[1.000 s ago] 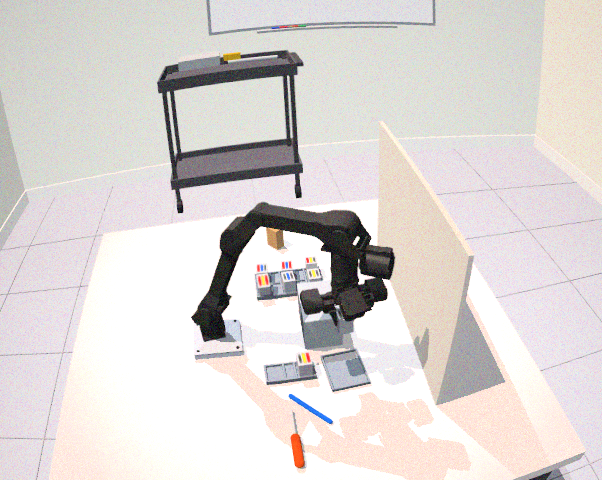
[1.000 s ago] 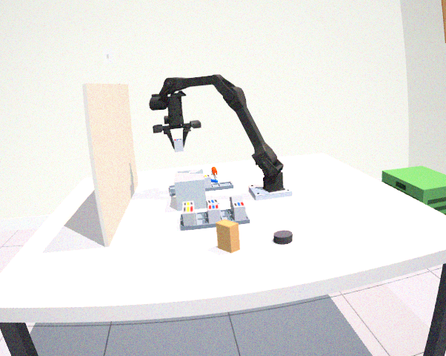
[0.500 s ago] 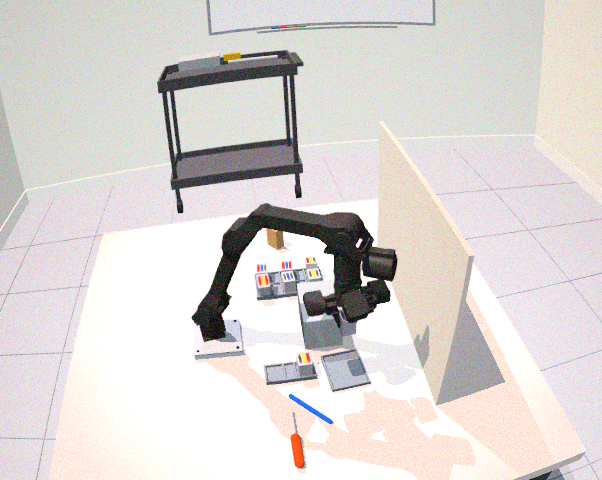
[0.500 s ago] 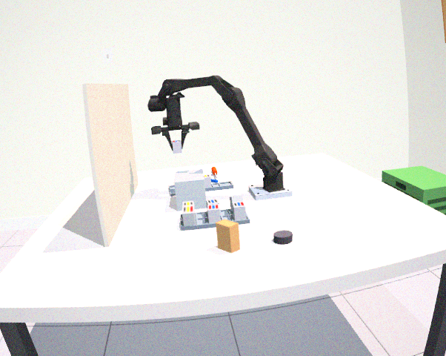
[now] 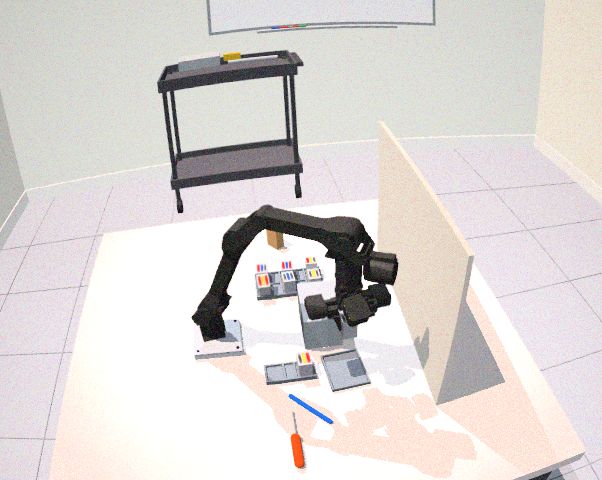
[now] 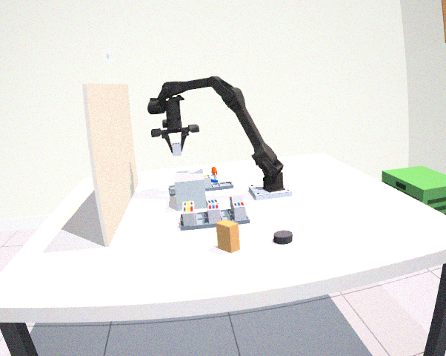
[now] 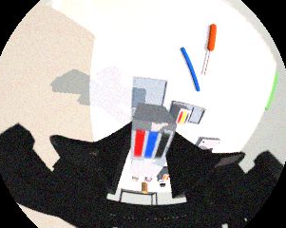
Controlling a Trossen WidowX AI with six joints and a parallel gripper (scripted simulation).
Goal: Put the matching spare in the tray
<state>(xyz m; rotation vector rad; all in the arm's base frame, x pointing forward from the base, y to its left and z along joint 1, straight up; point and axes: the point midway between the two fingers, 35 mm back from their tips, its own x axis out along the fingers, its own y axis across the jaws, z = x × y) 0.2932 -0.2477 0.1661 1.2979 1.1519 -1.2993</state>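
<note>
Now: the grey tray 150 mm below my gripper tip. Also, from my gripper tip: blue stick (130 mm behind, 90 mm to the right, 150 mm below); grey box-like unit (190 mm to the left, 100 mm below); rack (140 mm behind, 40 mm to the left, 150 mm below).
</note>
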